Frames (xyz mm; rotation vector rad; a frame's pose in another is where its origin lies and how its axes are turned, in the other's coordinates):
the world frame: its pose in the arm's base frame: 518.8 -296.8 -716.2 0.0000 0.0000 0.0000
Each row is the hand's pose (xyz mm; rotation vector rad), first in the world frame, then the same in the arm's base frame.
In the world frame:
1: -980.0 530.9 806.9 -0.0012 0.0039 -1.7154
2: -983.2 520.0 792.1 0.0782 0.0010 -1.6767
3: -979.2 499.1 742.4 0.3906 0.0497 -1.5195
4: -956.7 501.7 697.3 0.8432 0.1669 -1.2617
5: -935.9 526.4 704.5 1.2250 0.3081 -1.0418
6: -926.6 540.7 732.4 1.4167 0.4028 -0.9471
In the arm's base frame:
1: -461.2 234.1 90.7 -0.0012 0.0039 -1.7154
2: -464.4 223.2 75.9 0.0782 0.0010 -1.6767
3: -460.4 202.3 26.2 0.3906 0.0497 -1.5195
4: -437.9 204.9 -18.9 0.8432 0.1669 -1.2617
5: -417.1 229.6 -11.7 1.2250 0.3081 -1.0418
6: -407.8 243.9 16.2 1.4167 0.4028 -0.9471

